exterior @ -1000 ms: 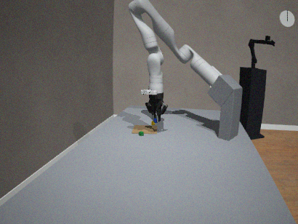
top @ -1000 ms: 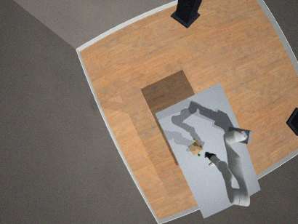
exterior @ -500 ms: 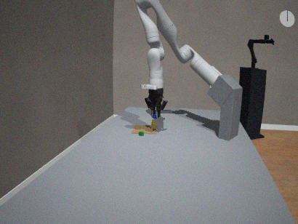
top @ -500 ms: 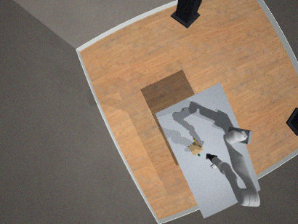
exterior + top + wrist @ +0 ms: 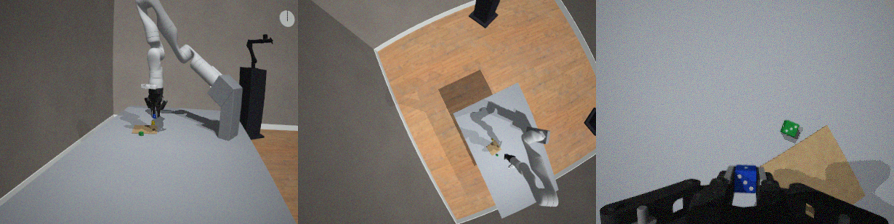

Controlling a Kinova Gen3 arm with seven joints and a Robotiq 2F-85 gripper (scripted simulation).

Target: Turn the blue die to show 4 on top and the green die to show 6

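My gripper is now 110 mm above the green die, 70 mm short of it and 20 mm to the left of it. Round my hand: blue die: 10 mm below; tan mat: 120 mm below, 110 mm to the right, 40 mm ahead; yellow die: 200 mm to the right, 110 mm below, 30 mm behind.
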